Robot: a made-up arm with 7 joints. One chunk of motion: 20 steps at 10 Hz.
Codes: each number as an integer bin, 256 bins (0 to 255) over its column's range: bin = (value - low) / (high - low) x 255, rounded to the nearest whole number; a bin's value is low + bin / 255 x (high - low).
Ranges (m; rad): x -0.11..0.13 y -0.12..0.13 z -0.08..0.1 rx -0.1..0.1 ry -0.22..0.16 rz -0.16..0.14
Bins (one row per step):
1: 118 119 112 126 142 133
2: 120 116 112 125 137 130
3: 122 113 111 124 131 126
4: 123 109 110 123 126 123
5: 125 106 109 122 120 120
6: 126 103 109 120 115 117
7: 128 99 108 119 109 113
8: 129 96 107 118 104 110
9: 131 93 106 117 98 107
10: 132 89 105 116 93 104
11: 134 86 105 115 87 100
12: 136 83 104 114 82 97
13: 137 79 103 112 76 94
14: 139 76 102 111 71 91
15: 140 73 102 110 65 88
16: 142 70 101 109 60 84
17: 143 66 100 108 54 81
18: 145 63 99 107 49 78
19: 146 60 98 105 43 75
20: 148 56 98 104 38 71
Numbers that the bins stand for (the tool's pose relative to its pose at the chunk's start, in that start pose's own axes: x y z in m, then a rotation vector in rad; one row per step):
1: 0.0011 -0.0033 -0.0009 -0.0012 -0.0084 -0.0035
2: 0.0029 -0.0063 -0.0009 -0.0020 -0.0158 -0.0071
3: 0.0048 -0.0092 -0.0016 -0.0027 -0.0248 -0.0118
4: 0.0058 -0.0131 -0.0024 -0.0035 -0.0322 -0.0153
5: 0.0076 -0.0161 -0.0031 -0.0043 -0.0412 -0.0188
6: 0.0086 -0.0190 -0.0031 -0.0059 -0.0486 -0.0224
7: 0.0105 -0.0229 -0.0038 -0.0067 -0.0576 -0.0271
8: 0.0114 -0.0259 -0.0045 -0.0075 -0.0650 -0.0306
9: 0.0133 -0.0288 -0.0052 -0.0082 -0.0740 -0.0341
10: 0.0142 -0.0327 -0.0059 -0.0090 -0.0814 -0.0376
11: 0.0161 -0.0357 -0.0059 -0.0098 -0.0904 -0.0424
12: 0.0180 -0.0386 -0.0066 -0.0106 -0.0978 -0.0459
13: 0.0189 -0.0425 -0.0073 -0.0122 -0.1067 -0.0494
14: 0.0208 -0.0455 -0.0080 -0.0129 -0.1142 -0.0529
15: 0.0218 -0.0484 -0.0080 -0.0137 -0.1231 -0.0565
16: 0.0236 -0.0514 -0.0087 -0.0145 -0.1306 -0.0612
17: 0.0246 -0.0553 -0.0094 -0.0153 -0.1395 -0.0647
18: 0.0265 -0.0582 -0.0101 -0.0161 -0.1470 -0.0682
19: 0.0274 -0.0612 -0.0108 -0.0176 -0.1559 -0.0718
20: 0.0293 -0.0651 -0.0108 -0.0184 -0.1634 -0.0765

